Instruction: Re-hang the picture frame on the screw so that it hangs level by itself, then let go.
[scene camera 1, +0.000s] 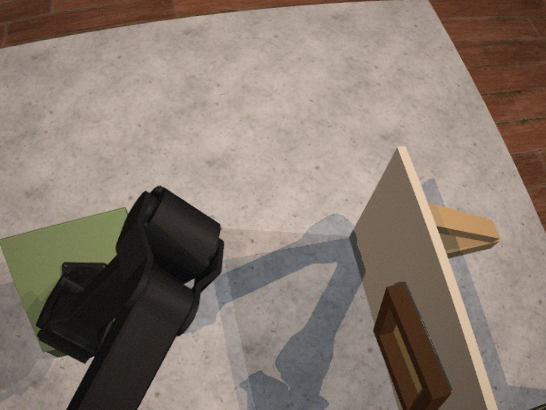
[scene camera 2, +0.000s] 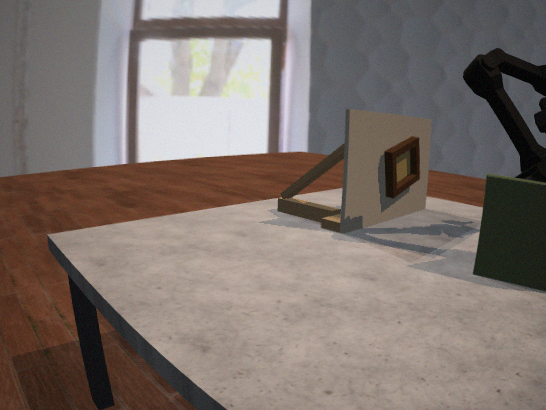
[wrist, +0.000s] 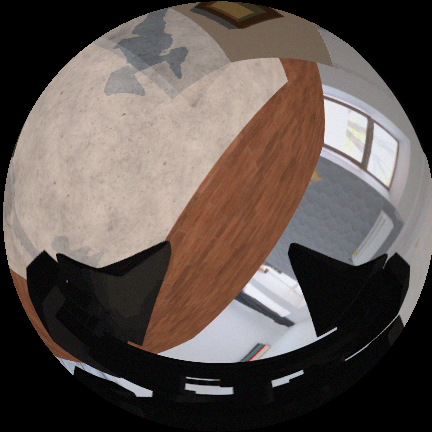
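Pixels of known places: gripper, fingertip midpoint: (wrist: 232, 249); arm's base, origin of the base link: (scene camera 1: 85, 283) (scene camera 2: 528, 208).
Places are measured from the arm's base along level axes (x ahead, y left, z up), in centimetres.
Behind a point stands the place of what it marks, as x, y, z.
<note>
The brown picture frame (scene camera 1: 419, 336) {43.8, -12.7, 8.3} (scene camera 2: 390, 174) {42.6, -6.6, 0.2} (wrist: 267, 15) is against the front of the upright beige board (scene camera 1: 385, 235) {43.7, 3.4, 3.1} (scene camera 2: 365, 165) {43.8, 2.5, 2.7} (wrist: 300, 45). In scene camera 2 it sits tilted on the board, its right side higher than its left. The screw does not show; where it holds the frame is hidden. My gripper (wrist: 232, 249) {7.3, -44.2, 13.7} is open and empty, its two black fingers wide apart in the wrist view. It is well away from the frame and touches neither frame nor board. In scene camera 1 its fingertips cannot be made out behind the arm.
A green block (scene camera 1: 90, 230) {1.9, 6.0, 5.1} (scene camera 2: 515, 230) {-0.1, 7.4, -3.2} stands on the grey table (scene camera 1: 200, 100) {17.4, 42.0, -13.5} (scene camera 2: 250, 280) {30.6, 44.8, -13.5} (wrist: 115, 165) {5.1, -40.8, -13.5}, left of the board in scene camera 1 and partly behind the arm. A wooden brace (scene camera 1: 465, 220) {59.4, 6.3, -0.6} (scene camera 2: 315, 170) {56.8, 7.6, 0.0} props the board from behind.
</note>
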